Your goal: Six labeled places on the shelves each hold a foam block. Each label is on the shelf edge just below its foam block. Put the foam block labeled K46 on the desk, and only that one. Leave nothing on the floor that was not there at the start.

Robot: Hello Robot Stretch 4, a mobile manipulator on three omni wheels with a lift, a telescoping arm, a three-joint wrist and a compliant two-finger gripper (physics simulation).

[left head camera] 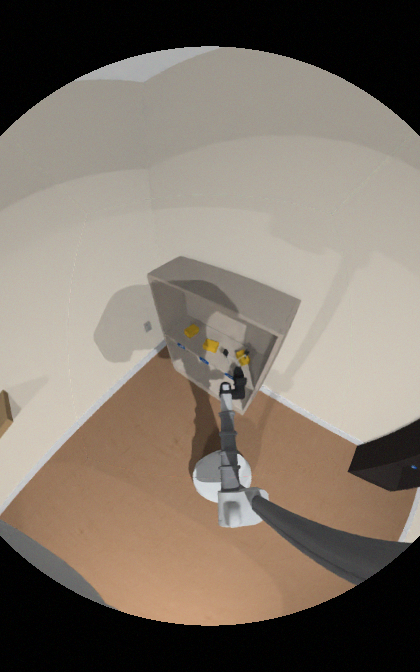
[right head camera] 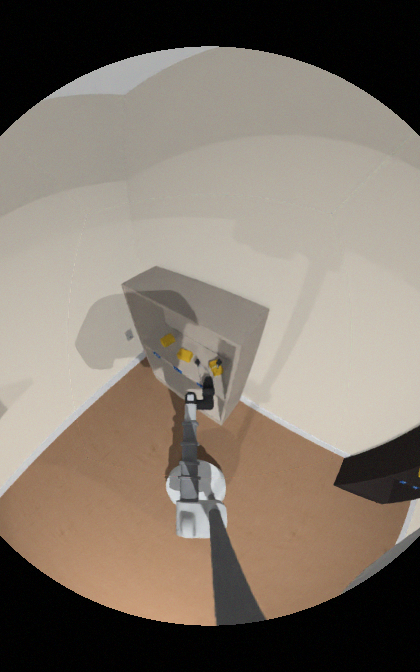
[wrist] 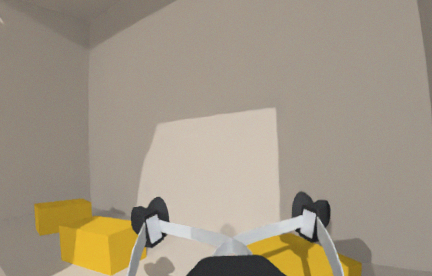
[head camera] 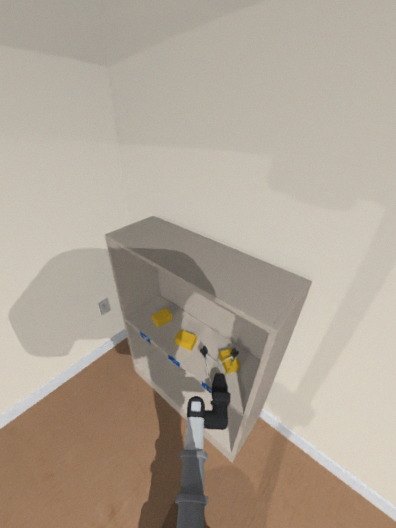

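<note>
My gripper (head camera: 219, 352) (left head camera: 235, 353) (right head camera: 208, 362) (wrist: 229, 211) is open, its fingers inside the grey shelf unit (head camera: 215, 260) (left head camera: 240, 285) (right head camera: 210, 295). The right yellow foam block (head camera: 231, 367) (left head camera: 243, 361) (right head camera: 216, 371) (wrist: 305, 257) lies on the board, low and toward the right finger in the wrist view, partly hidden by it. The middle foam block (head camera: 186, 340) (left head camera: 210, 346) (right head camera: 185, 355) (wrist: 95, 245) lies left of the left finger. The left foam block (head camera: 162, 317) (left head camera: 191, 330) (right head camera: 167, 340) (wrist: 62, 216) is farther left. The blue label (head camera: 206, 387) below the right block is unreadable.
The unit's right side wall (head camera: 275, 367) is close to the gripper. A dark unit (left head camera: 390, 460) (right head camera: 380, 475) with blue labels stands at the right. Part of a brown wooden object (left head camera: 5, 415) shows at the far left; whether it is the desk is unclear.
</note>
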